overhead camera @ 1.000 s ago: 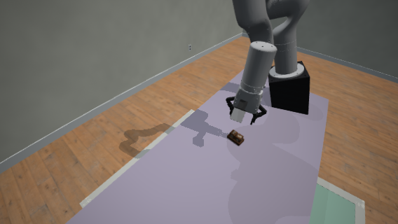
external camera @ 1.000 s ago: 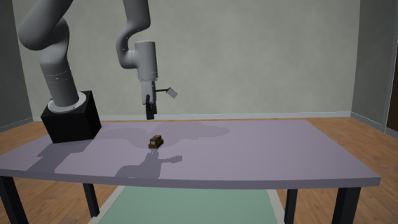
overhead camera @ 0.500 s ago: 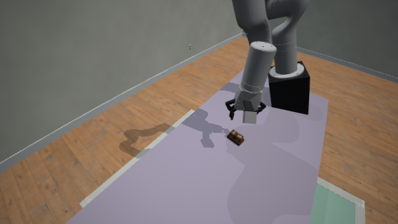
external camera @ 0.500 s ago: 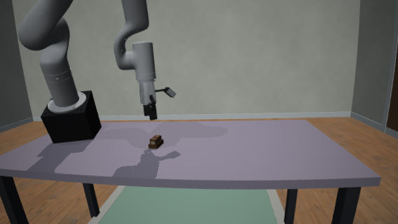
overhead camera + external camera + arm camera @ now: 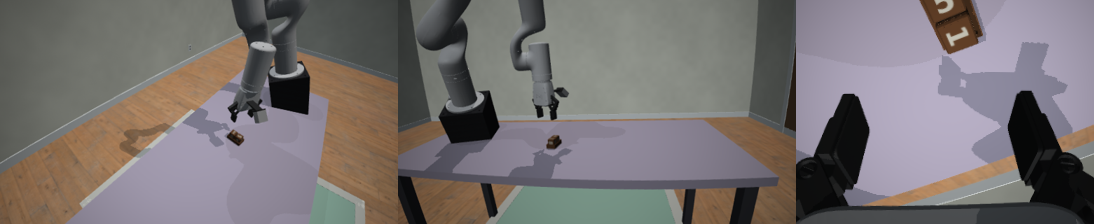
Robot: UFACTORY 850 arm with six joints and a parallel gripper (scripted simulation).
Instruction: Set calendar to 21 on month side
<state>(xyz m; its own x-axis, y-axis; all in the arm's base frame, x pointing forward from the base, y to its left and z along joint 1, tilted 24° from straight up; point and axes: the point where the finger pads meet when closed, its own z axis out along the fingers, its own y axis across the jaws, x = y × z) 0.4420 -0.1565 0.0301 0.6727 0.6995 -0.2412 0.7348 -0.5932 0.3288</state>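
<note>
My gripper is now 120 mm above the brown cube, 10 mm to the left of it and 10 mm short of it. Also, from my hand: digit cube (120 mm below, 30 mm ahead, 20 mm to the left); then brown tray (130 mm below, 20 mm ahead).
</note>
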